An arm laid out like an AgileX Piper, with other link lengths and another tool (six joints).
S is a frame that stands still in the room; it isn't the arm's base.
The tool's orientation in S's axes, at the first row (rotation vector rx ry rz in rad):
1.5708 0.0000 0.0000
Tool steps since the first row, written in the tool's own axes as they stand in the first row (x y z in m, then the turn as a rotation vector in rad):
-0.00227 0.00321 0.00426 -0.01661 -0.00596 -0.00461
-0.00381 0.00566 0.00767 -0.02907 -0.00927 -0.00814
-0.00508 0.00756 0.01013 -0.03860 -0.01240 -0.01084
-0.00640 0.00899 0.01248 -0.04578 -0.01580 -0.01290
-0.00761 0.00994 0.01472 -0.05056 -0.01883 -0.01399
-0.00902 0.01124 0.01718 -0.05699 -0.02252 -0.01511
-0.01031 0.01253 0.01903 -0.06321 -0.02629 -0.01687
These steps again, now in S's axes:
-0.00227 -0.00426 0.00321 -0.01661 0.00461 -0.00596
-0.00381 -0.00767 0.00566 -0.02907 0.00814 -0.00927
-0.00508 -0.01013 0.00756 -0.03860 0.01084 -0.01240
-0.00640 -0.01248 0.00899 -0.04578 0.01290 -0.01580
-0.00761 -0.01472 0.00994 -0.05056 0.01399 -0.01883
-0.00902 -0.01718 0.01124 -0.05699 0.01511 -0.02252
-0.01031 -0.01903 0.01253 -0.06321 0.01687 -0.02629

